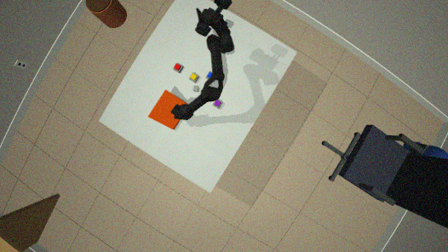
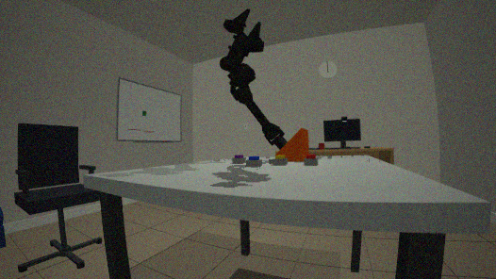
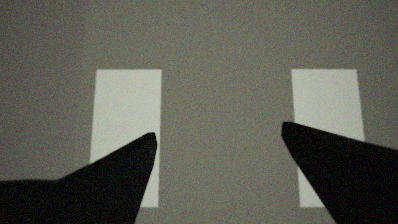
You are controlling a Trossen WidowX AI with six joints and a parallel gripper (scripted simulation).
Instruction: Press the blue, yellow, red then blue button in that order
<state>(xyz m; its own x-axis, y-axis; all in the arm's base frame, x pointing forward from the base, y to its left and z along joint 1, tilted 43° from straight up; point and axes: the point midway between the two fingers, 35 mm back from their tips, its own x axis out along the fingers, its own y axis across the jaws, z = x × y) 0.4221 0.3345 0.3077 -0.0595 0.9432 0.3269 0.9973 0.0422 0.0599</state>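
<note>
Right now my gripper tip is 130 mm past the blue button, 90 mm to the left of it and 500 mm above it. Also, from my gripper tip: red button (210 mm behind, 120 mm to the left, 500 mm below); yellow button (200 mm behind, 500 mm below); small grey block (250 mm behind, 50 mm to the right, 530 mm below).
</note>
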